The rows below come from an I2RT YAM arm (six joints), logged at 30 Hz.
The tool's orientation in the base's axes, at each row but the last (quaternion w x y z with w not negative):
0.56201 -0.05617 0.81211 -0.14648
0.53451 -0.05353 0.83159 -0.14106
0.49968 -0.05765 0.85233 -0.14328
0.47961 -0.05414 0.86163 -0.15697
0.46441 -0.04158 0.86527 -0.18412
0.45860 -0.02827 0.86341 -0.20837
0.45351 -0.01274 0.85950 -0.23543
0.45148 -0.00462 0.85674 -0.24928
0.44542 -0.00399 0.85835 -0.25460
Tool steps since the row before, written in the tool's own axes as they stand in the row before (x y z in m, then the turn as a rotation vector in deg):
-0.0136 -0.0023 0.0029 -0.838 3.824 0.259
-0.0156 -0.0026 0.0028 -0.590 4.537 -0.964
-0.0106 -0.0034 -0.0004 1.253 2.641 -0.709
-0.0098 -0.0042 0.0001 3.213 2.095 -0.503
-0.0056 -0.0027 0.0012 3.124 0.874 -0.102
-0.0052 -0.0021 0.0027 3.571 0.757 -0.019
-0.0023 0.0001 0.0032 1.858 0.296 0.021
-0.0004 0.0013 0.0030 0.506 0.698 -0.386
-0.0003 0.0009 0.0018 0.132 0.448 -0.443
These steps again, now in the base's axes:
0.0074 0.0008 0.0119 0.825 3.805 -0.484
0.0090 0.0008 0.0133 -0.342 4.643 -0.434
0.0047 -0.0006 0.0101 -1.116 2.345 -1.518
0.0051 -0.0016 0.0092 -2.020 1.306 -3.030
0.0039 -0.0015 0.0048 -1.763 0.081 -2.724
0.0049 -0.0016 0.0035 -1.971 -0.160 -3.069
0.0039 -0.0006 0.0002 -1.020 -0.183 -1.571
0.0028 0.0000 -0.0017 -0.448 0.657 -0.511
0.0018 0.0001 -0.0010 -0.321 0.551 -0.088

